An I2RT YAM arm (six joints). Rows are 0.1 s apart.
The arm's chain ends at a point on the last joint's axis. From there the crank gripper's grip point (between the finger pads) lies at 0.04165 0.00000 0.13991 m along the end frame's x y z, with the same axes.
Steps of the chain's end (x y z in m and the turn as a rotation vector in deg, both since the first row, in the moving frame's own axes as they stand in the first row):
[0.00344 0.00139 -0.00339 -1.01 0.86 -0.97]
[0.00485 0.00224 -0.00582 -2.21 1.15 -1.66]
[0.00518 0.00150 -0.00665 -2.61 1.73 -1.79]
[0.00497 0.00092 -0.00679 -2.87 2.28 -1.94]
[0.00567 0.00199 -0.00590 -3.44 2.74 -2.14]
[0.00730 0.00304 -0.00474 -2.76 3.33 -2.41]
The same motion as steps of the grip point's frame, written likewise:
[0.00555 0.00313 -0.00405 -1.01 0.86 -0.97]
[0.00771 0.00637 -0.00676 -2.21 1.15 -1.66]
[0.00946 0.00647 -0.00809 -2.61 1.73 -1.79]
[0.01059 0.00638 -0.00870 -2.87 2.28 -1.94]
[0.01243 0.00864 -0.00825 -3.44 2.74 -2.14]
[0.01546 0.00779 -0.00751 -2.76 3.33 -2.41]

